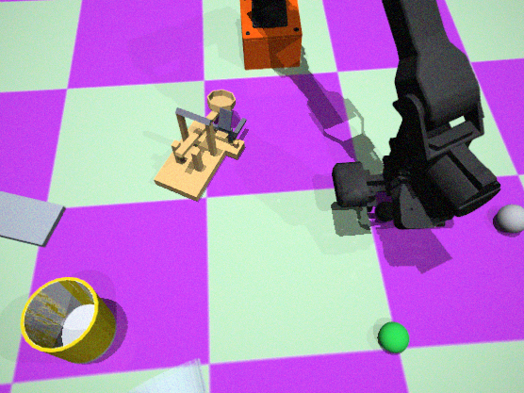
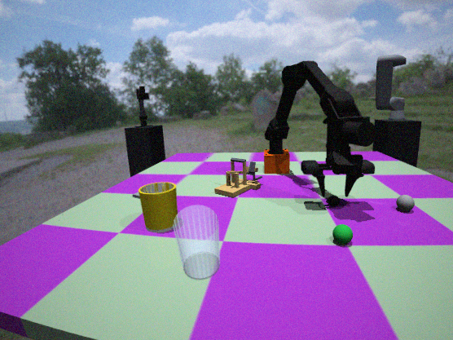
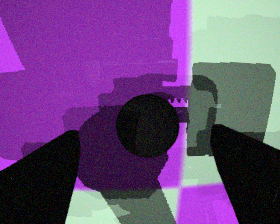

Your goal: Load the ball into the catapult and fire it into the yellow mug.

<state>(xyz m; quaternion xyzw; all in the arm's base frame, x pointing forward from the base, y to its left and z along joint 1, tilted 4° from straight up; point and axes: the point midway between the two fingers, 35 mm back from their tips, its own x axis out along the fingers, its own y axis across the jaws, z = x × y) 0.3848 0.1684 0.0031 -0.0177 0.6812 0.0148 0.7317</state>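
Now: the black ball 10 mm below my gripper tip. Round my gripper tip: grey ball (180 mm to the left, 20 mm ahead, 10 mm below); then green ball (190 mm ahead, 30 mm to the right, 10 mm below); then wooden catapult (270 mm to the right, 150 mm behind, 20 mm above).
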